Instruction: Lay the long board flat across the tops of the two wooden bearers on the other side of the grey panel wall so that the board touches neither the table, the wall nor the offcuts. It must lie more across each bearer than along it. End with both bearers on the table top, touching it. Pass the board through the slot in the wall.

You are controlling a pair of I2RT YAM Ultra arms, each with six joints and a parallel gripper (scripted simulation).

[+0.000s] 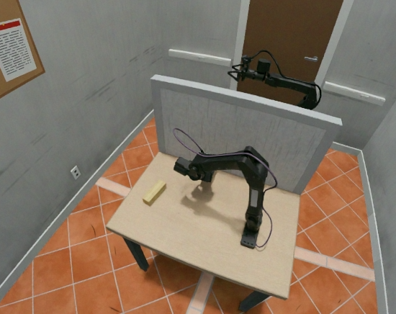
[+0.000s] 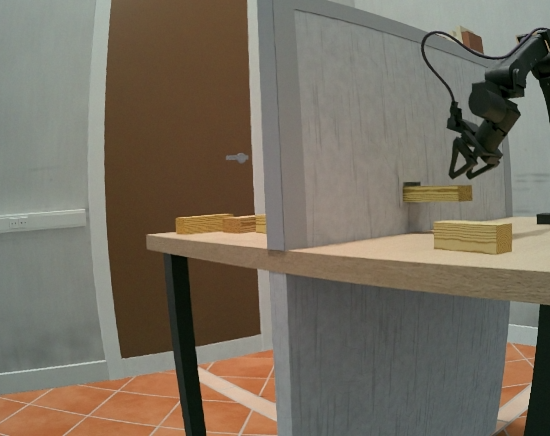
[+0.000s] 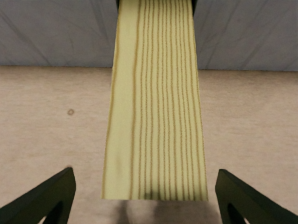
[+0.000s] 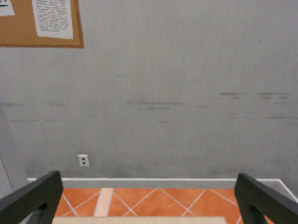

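My right gripper is now 37 cm to the right of the long board, 37 cm above it and 6 cm past it. Also, from my right hand: wooden offcut 69 cm to the left, 43 cm below, 15 cm ahead.
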